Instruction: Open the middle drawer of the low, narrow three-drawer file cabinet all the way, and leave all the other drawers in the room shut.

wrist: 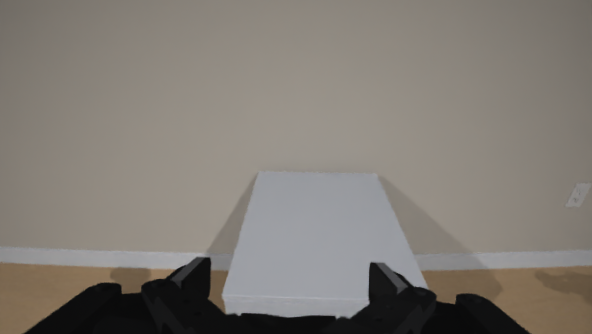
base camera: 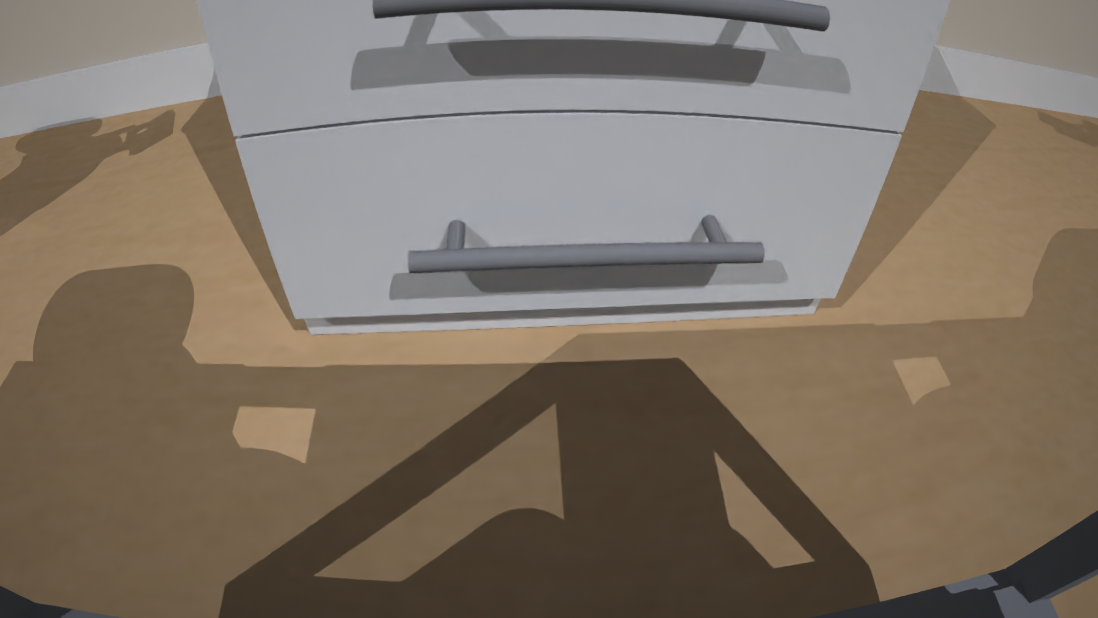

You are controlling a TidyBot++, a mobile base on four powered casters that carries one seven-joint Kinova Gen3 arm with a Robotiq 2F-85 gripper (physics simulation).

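Places are measured from the arm's base along level axes (x right, y ahead, z up), in millimetres.
Pixels of known places: gripper, fingertip midpoint: (wrist: 289, 278).
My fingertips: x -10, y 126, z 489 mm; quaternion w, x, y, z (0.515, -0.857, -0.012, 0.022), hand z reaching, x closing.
Note:
Behind a point stands the place of what it marks.
The low white file cabinet (base camera: 568, 176) {x 32, y 400, z -246 mm} (wrist: 320, 230) {x 35, y 609, z 124 mm} stands against the wall. In the base view its middle drawer (base camera: 599, 95) {x 47, y 400, z -192 mm} is at the top of the picture, flush and shut, with a grey bar handle (base camera: 599, 6) {x 38, y 363, z -129 mm} partly cut off by the edge. The bottom drawer (base camera: 568, 184) {x 32, y 400, z -252 mm} below it is shut too, with its own bar handle (base camera: 583, 255) {x 39, y 364, z -276 mm}. In the wrist view the cabinet's flat top shows, with its front edge low between the fingers; the drawer handles are hidden there. My gripper (wrist: 289, 278) {x -10, y 126, z 489 mm} is open, with nothing between the fingertips, and touches no handle that I can see.
The beige wall (wrist: 300, 90) {x -34, y 962, z 408 mm} and its white baseboard (base camera: 99, 88) {x -692, y 915, z -343 mm} (wrist: 100, 257) {x -932, y 903, z -336 mm} run behind the cabinet. A wall outlet (wrist: 578, 195) {x 1128, y 1017, z 4 mm} is at the right. Shadows of the robot lie on the wooden floor (base camera: 430, 343) {x -66, y 405, z -396 mm} before the cabinet. Dark parts of the base show at the lower corners.

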